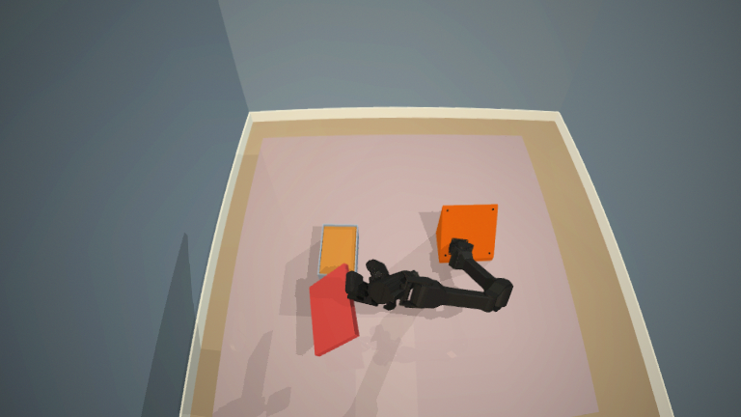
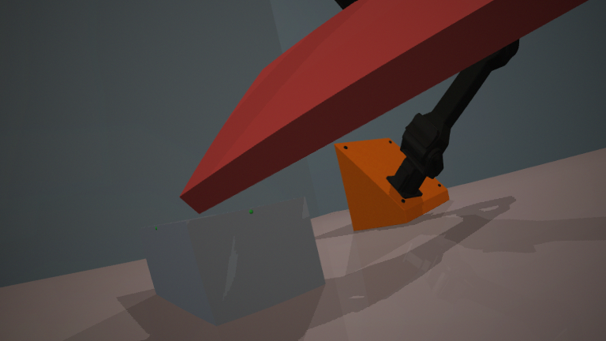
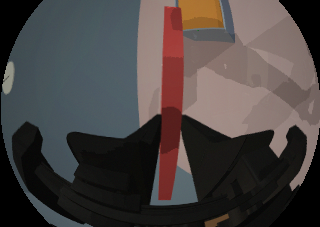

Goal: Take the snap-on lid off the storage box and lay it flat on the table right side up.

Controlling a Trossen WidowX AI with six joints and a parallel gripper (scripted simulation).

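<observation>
My gripper tip is now 60 mm short of the red lid, 50 mm above it and 20 mm to the right of it. From my gripper tip the other things lie so: grey storage box (230 mm to the right, 190 mm below, 80 mm ahead).
</observation>
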